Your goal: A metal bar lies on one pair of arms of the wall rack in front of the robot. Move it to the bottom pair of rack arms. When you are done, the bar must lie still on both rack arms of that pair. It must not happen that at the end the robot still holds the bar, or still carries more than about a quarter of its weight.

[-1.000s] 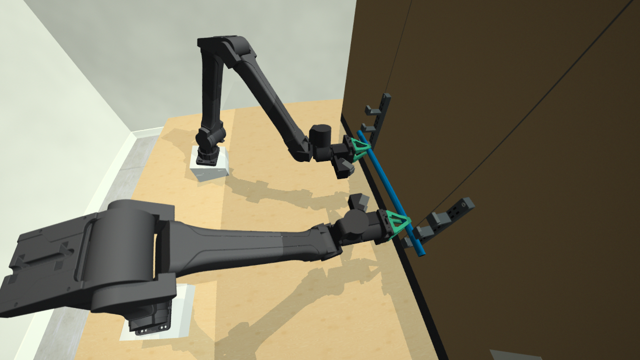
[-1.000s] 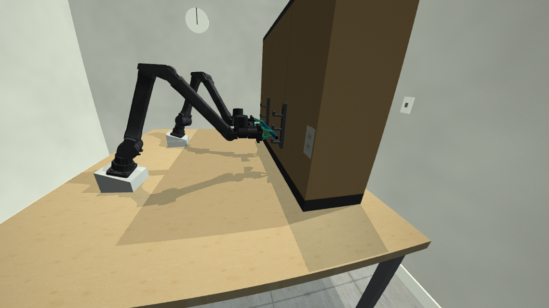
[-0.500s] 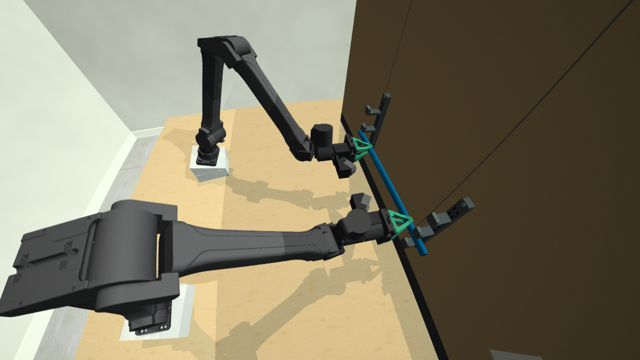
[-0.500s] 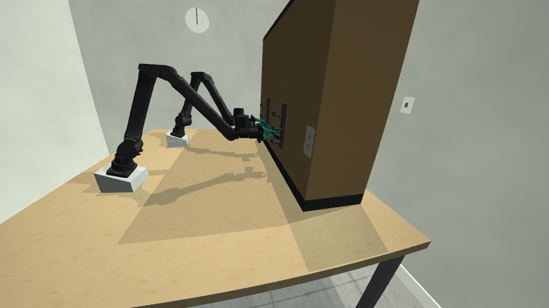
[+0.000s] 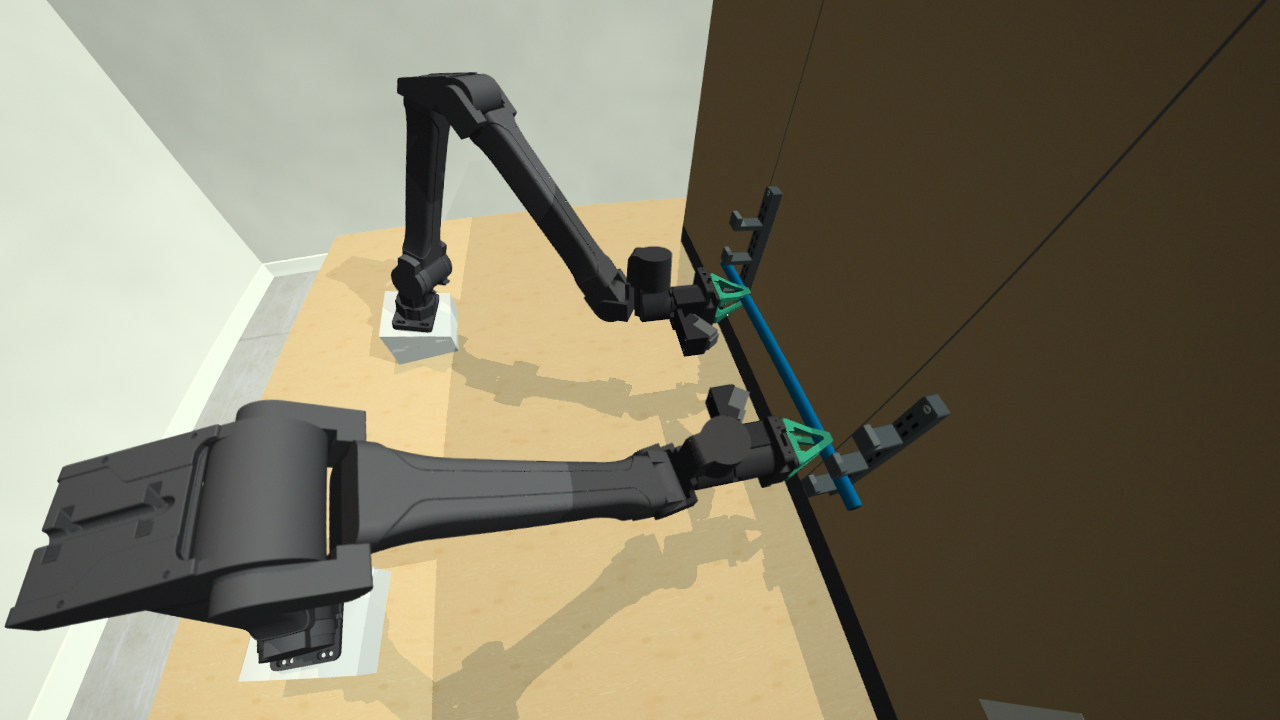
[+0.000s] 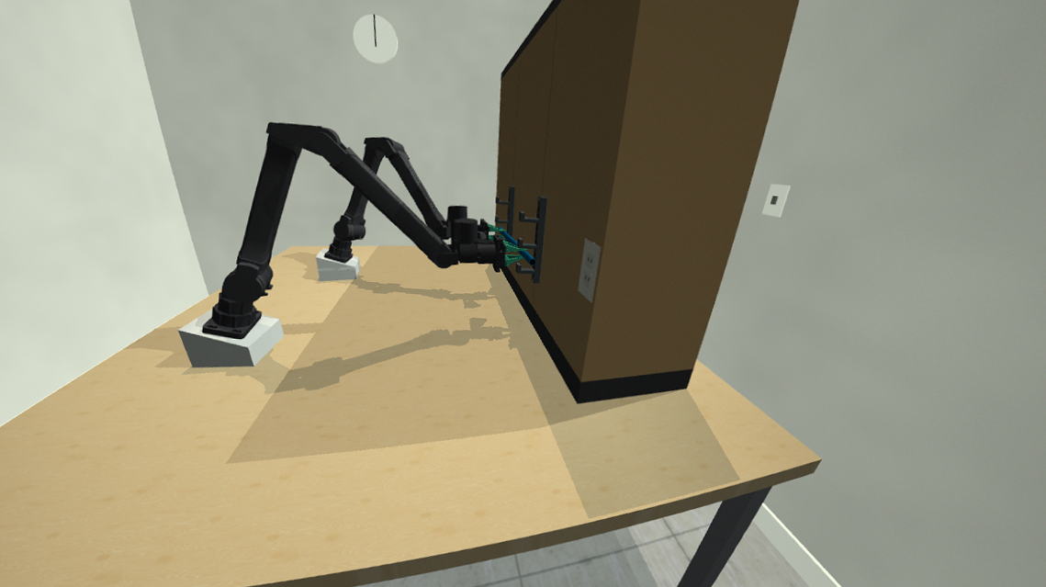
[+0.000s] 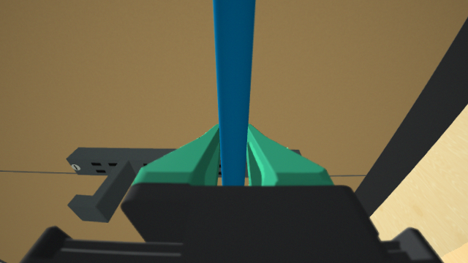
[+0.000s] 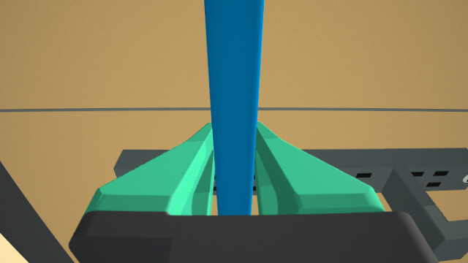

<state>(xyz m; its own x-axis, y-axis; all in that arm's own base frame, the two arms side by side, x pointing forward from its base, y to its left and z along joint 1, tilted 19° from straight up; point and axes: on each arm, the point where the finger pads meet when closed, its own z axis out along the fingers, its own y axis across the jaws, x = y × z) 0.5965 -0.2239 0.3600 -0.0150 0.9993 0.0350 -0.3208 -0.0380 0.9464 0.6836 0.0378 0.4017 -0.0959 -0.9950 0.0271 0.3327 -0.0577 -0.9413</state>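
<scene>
Now: right hand 3 cm past the blue metal bar and 15 cm to the right of it. The rest, counted from my right hand: black plinth (1 cm ahead, 20 cm to the left, 21 cm below); then tall brown cabinet (16 cm ahead, 22 cm to the left, 21 cm above).
</scene>
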